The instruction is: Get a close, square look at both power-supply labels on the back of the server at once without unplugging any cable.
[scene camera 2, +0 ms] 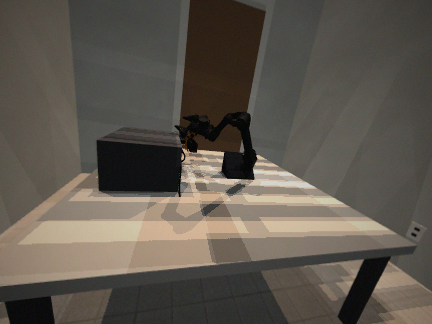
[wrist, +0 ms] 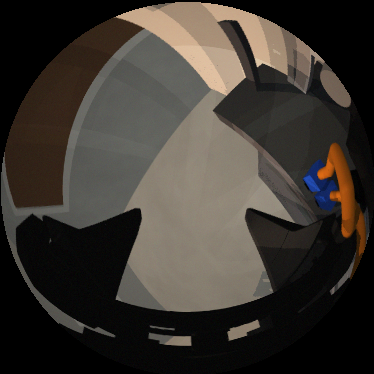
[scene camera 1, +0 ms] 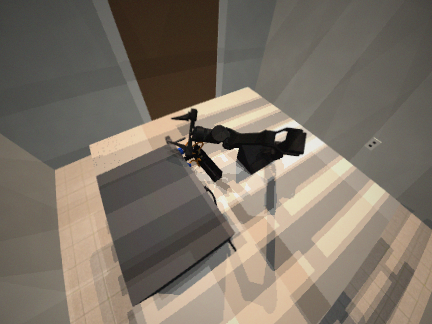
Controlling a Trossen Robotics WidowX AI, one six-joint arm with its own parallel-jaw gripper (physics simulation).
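The server is a dark box on the table; part of its dark back shows at the upper right of the wrist view. Two blue plugs with thick orange cables sit at that back. My gripper is open and empty, with its fingers wide apart near the back's far upper corner. A finger lies close to the server's edge; whether they touch I cannot tell. The power-supply labels do not show in any view.
A black block hangs by the orange cables behind the server. A black cable loops from its back. A dark bar sticks out from the back. The table carries the arm's base.
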